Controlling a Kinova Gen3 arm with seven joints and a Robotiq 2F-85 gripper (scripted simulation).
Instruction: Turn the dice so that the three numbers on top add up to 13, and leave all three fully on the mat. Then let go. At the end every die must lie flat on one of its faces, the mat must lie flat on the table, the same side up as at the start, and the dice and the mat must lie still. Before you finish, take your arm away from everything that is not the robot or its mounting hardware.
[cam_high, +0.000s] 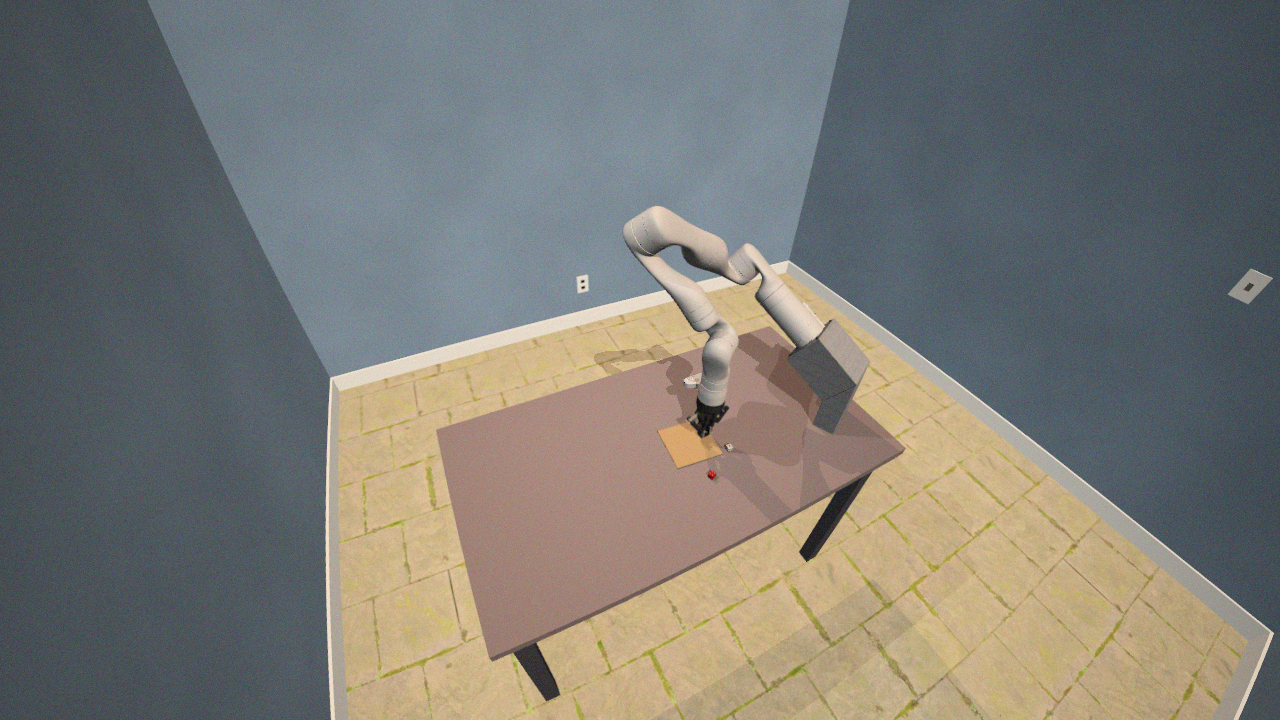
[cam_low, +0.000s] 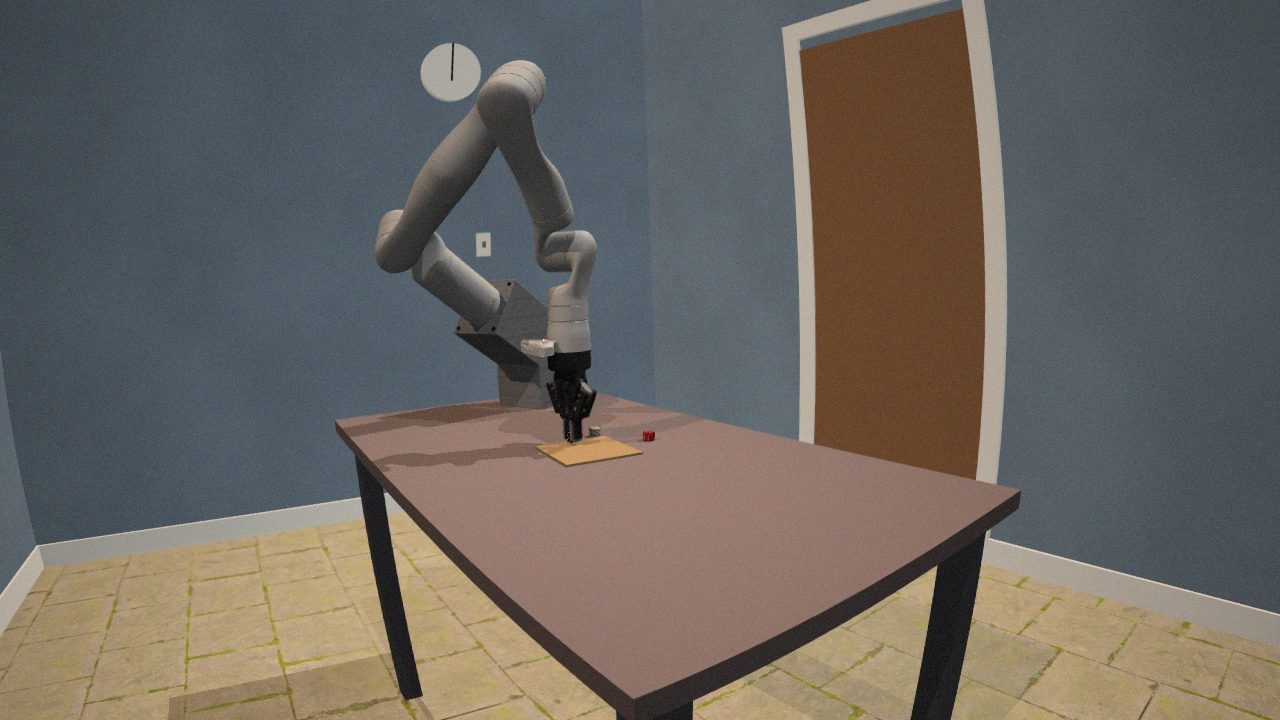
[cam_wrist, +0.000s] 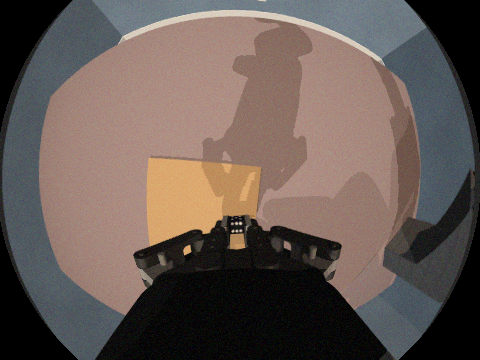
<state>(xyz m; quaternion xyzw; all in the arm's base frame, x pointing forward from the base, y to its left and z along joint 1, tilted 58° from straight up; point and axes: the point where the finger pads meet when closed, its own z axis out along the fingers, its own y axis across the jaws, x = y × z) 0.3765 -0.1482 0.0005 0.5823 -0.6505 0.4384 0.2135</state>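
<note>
My hand is 50 mm short of the tan mat, 10 mm to the left of it and 30 mm above it. From my hand the other things lie so: red die: 90 mm ahead, 110 mm to the left, 20 mm below.
</note>
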